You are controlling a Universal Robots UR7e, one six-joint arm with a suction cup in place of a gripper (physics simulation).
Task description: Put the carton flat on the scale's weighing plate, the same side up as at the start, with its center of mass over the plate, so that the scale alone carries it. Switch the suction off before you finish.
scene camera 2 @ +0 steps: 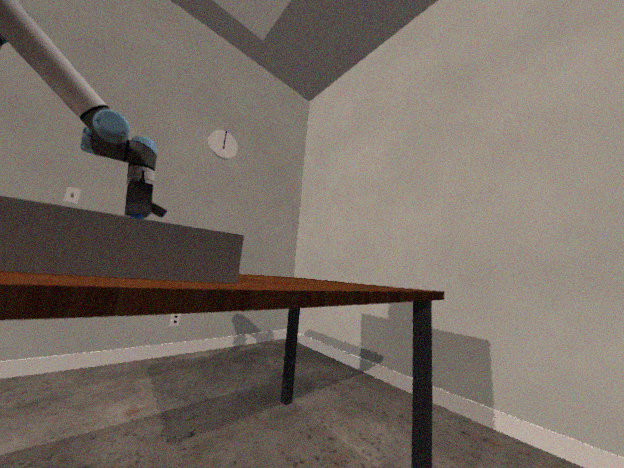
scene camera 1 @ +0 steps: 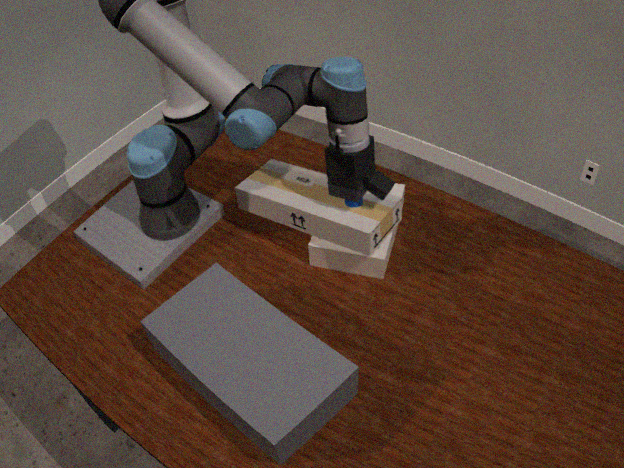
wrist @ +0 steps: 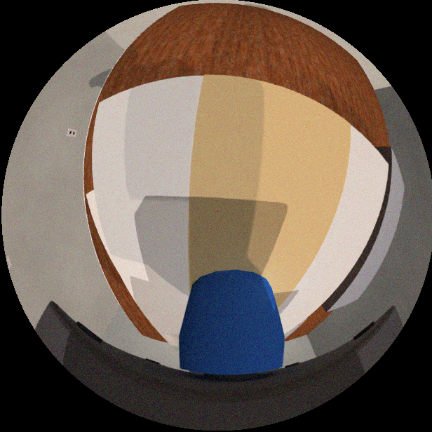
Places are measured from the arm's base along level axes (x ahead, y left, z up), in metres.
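Pixels of known places: end effector, tool point: (scene camera 1: 354,207); arm's base, origin of the base link: (scene camera 1: 169,217).
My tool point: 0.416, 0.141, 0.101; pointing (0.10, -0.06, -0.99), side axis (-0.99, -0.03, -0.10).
Ahead of a thing's pixels: the offset from my tool point to its top centre, as dx, dy, dz. Level surfaces: height alone.
The long white carton {-0.089, -0.003, +0.023} (scene camera 1: 302,202) (wrist: 160,150), with tan tape on top and upward arrows on its sides, lies roughly level, top up. Below its right end in scene camera 1 is a low white block {-0.019, +0.060, -0.056} (scene camera 1: 347,263), turned at an angle; contact between them is hard to tell. The carton's left end overhangs it. A large grey slab {-0.016, -0.366, -0.035} (scene camera 1: 246,347) (scene camera 2: 100,246) (wrist: 372,260) stands apart on the table. No display shows, so I cannot tell which is the scale. My blue suction cup (scene camera 1: 353,203) (scene camera 2: 137,216) (wrist: 231,325) is on the carton's top near its right end and holds it.
The arm's grey base plate (scene camera 1: 105,241) stands left of the carton on the wooden table {dz -0.134} (scene camera 1: 478,327) (scene camera 2: 327,285). The grey slab lies nearer scene camera 1, between the base plate and the near table edge. Walls rise behind the table.
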